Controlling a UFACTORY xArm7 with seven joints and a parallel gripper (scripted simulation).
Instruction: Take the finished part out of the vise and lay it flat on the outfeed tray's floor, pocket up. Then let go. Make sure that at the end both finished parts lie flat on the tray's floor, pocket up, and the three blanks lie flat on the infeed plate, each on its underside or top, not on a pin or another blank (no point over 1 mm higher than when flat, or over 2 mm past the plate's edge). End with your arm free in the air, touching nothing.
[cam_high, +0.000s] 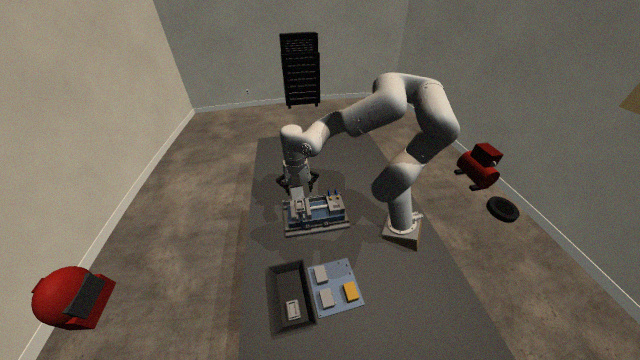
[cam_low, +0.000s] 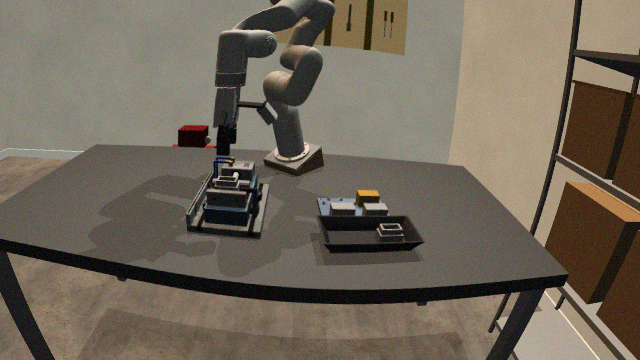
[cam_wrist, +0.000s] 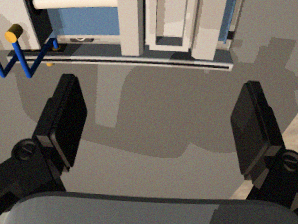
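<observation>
The blue vise is 60 mm behind my hand and 160 mm below it. Also, from my hand: blue plate (100 mm behind, 330 mm to the left, 200 mm below); orange block (160 mm behind, 370 mm to the left, 170 mm below).
</observation>
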